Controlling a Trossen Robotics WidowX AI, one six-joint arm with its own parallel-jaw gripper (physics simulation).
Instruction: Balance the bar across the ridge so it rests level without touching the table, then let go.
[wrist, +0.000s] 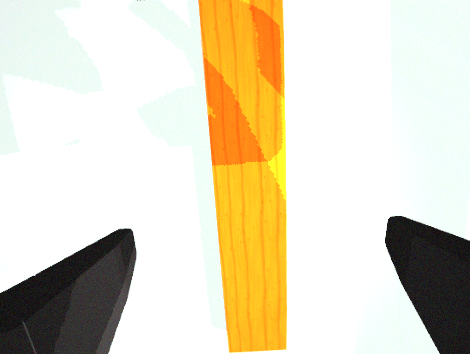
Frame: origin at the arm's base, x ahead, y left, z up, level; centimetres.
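Seen in the pictures: gripper, between the fingertips: (261, 236).
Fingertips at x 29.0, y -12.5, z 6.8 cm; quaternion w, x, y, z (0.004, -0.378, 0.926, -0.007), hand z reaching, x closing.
A point is followed by its place in that frame.
The bar (250, 225) {x 27.5, y -10.7, z 1.6 cm}, orange-yellow with wood grain, runs lengthwise from the top edge of the wrist view to near the bottom edge, where its near end shows. Its far end is outside the view. Darker orange shadow patches lie across its upper part. My gripper (261, 236) {x 29.0, y -12.5, z 6.8 cm} is open, with one black fingertip well to the left of the bar and the other well to the right. Both fingertips stand apart from the bar. The ridge does not show in this view.
The white table top (340, 175) {x 25.3, y -15.3, z 0.0 cm} lies on both sides of the bar, with pale grey-green shadows at the upper left, along the bar's left side and at the right.
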